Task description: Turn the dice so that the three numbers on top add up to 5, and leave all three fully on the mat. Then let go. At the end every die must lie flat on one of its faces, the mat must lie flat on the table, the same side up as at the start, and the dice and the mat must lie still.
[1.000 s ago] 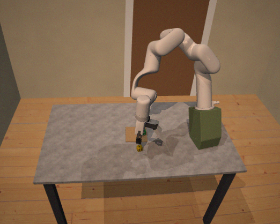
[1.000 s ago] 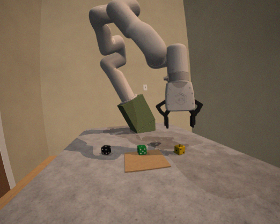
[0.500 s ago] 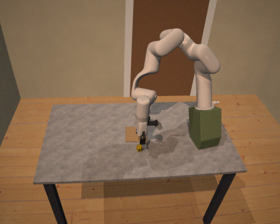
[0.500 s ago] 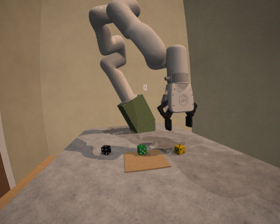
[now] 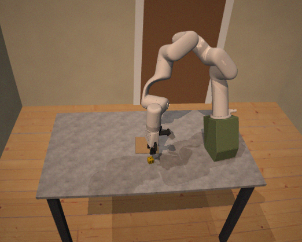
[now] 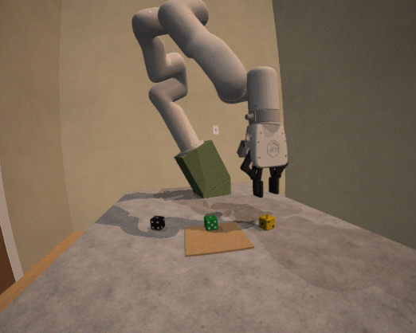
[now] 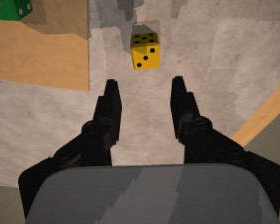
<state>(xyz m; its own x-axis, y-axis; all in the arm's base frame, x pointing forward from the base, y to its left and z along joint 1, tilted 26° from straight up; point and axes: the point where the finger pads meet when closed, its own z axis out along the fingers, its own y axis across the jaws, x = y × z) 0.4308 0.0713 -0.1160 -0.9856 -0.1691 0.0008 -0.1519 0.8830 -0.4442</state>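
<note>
My hand is 90 mm above the yellow die. The rest, counted from my hand: tan mat (140 mm to the right, 100 mm below); green die (40 mm behind, 130 mm to the right, 90 mm below); black die (100 mm behind, 270 mm to the right, 90 mm below).
</note>
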